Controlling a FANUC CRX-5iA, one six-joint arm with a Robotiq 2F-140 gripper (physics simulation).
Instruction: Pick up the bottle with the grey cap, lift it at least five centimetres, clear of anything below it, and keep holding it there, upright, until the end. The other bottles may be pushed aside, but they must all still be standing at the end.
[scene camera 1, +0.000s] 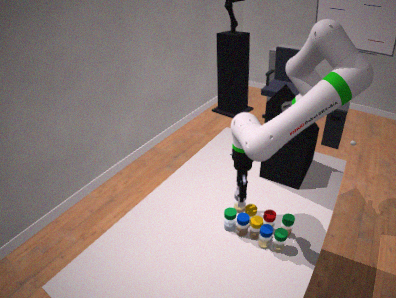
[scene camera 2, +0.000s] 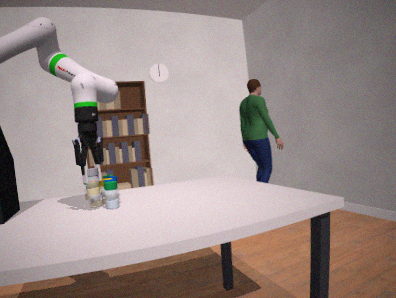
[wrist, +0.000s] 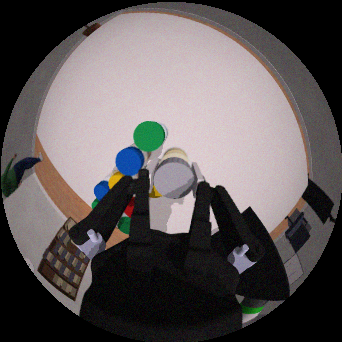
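Observation:
The bottle with the grey cap is upright between the fingers, its cream base raised a little above the table. My gripper is shut on it from above. Close by stand a green-capped bottle, a blue-capped one and a yellow-capped one, partly hidden behind a finger in the wrist view. How far the held bottle clears the table is hard to tell.
Further along the group, more bottles stand upright: yellow-capped, red-capped, blue-capped and two green-capped. All are on the white table. The black arm pedestal stands behind.

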